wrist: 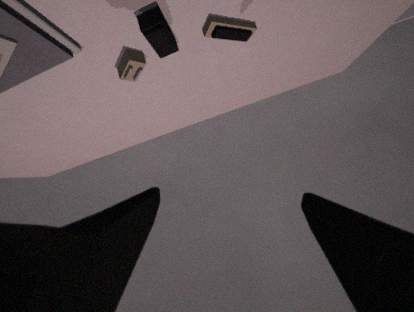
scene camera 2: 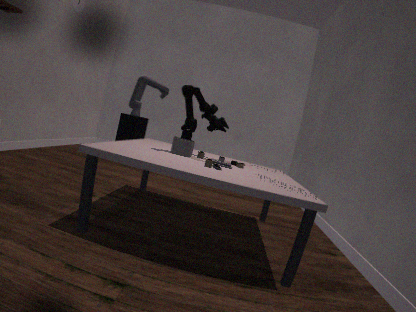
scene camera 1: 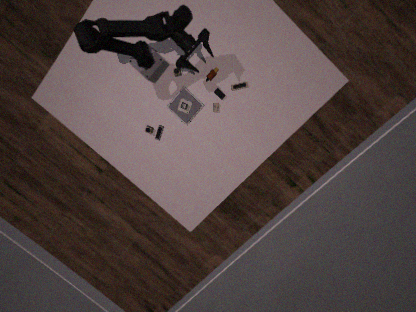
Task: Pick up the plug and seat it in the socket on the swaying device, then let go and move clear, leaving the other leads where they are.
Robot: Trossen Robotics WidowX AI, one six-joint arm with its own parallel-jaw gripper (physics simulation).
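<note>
An orange-brown piece with a dark end (scene camera 1: 212,74), apparently the plug, lies on the white table. The device's grey square plate (scene camera 1: 196,105) (wrist: 35,57) lies to its lower left in scene camera 1, with the pale square socket (scene camera 1: 184,105) at its middle. The plate's corner shows at the upper left of the wrist view. My gripper (scene camera 1: 205,64) (scene camera 2: 226,128) (wrist: 230,196) is open and empty, high above the table. In scene camera 1 its fingertips appear just above and left of the orange-brown piece, which does not show in the wrist view.
A black block (scene camera 1: 220,93) (wrist: 157,31), a beige two-slot block (scene camera 1: 216,107) (wrist: 131,64) and a dark-faced beige block (scene camera 1: 239,86) (wrist: 231,30) lie right of the plate. Two small pieces (scene camera 1: 149,129) (scene camera 1: 159,132) lie lower left. A grey arm (scene camera 2: 136,95) stands behind the table.
</note>
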